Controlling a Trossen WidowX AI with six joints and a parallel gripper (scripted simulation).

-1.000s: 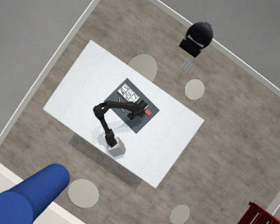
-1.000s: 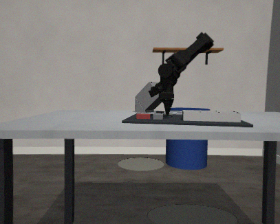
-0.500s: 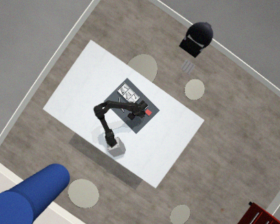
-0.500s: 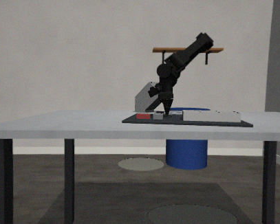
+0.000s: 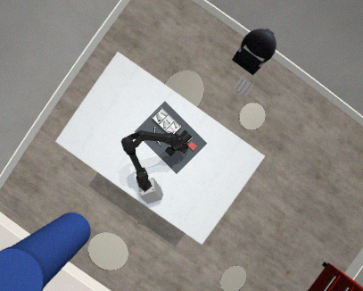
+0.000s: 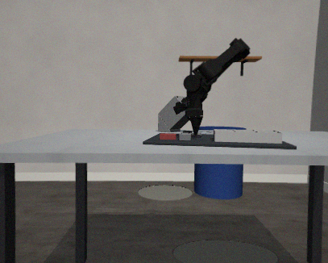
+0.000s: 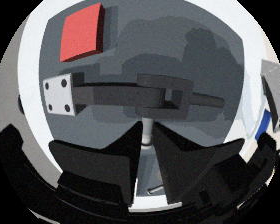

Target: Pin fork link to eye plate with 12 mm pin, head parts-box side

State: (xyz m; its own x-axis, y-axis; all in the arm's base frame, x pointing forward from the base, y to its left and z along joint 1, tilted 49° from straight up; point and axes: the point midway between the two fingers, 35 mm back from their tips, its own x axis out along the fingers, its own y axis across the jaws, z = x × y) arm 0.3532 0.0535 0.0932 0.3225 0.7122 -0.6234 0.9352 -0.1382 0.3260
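Now: the eye plate 20 mm ahead of my hand, 30 mm to the right of it and 30 mm below it. The rest, counted from my hand: grey pin (30 mm below); dark mat (10 mm behind, 70 mm to the left, 50 mm below); fork link (20 mm behind, 30 mm to the right, 30 mm below).
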